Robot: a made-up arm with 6 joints. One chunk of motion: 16 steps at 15 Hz.
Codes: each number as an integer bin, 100 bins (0 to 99) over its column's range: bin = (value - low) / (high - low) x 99, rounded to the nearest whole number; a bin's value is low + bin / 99 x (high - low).
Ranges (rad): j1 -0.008..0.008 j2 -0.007..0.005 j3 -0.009..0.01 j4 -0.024..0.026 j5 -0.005..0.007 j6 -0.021..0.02
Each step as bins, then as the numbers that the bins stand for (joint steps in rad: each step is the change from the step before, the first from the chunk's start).
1 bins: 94 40 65 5 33 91
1 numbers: 0.00719 -0.00215 0.00347 -0.02147 -0.00100 0.01669
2 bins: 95 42 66 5 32 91
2 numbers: 0.00735 -0.00191 0.00367 -0.02147 -0.00112 0.01669
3 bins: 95 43 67 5 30 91
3 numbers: 0.00735 -0.00179 0.00386 -0.02147 -0.00136 0.01669
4 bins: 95 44 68 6 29 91
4 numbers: 0.00735 -0.00167 0.00405 -0.02097 -0.00148 0.01669
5 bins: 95 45 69 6 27 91
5 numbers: 0.00735 -0.00155 0.00424 -0.02097 -0.00173 0.01669
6 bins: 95 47 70 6 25 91
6 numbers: 0.00735 -0.00130 0.00443 -0.02097 -0.00197 0.01669
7 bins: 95 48 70 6 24 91
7 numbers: 0.00735 -0.00118 0.00443 -0.02097 -0.00209 0.01669
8 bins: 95 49 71 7 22 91
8 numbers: 0.00735 -0.00106 0.00463 -0.02046 -0.00233 0.01669
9 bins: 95 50 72 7 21 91
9 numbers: 0.00735 -0.00094 0.00482 -0.02046 -0.00245 0.01669
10 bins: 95 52 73 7 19 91
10 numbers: 0.00735 -0.00070 0.00501 -0.02046 -0.00270 0.01669
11 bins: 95 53 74 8 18 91
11 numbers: 0.00735 -0.00058 0.00520 -0.01996 -0.00282 0.01669
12 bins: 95 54 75 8 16 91
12 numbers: 0.00735 -0.00045 0.00539 -0.01996 -0.00306 0.01669
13 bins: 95 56 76 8 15 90
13 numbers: 0.00735 -0.00021 0.00559 -0.01996 -0.00318 0.01627
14 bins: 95 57 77 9 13 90
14 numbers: 0.00735 -0.00009 0.00578 -0.01945 -0.00342 0.01627
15 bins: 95 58 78 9 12 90
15 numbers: 0.00735 0.00003 0.00597 -0.01945 -0.00355 0.01627
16 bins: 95 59 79 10 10 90
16 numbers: 0.00735 0.00015 0.00616 -0.01895 -0.00379 0.01627
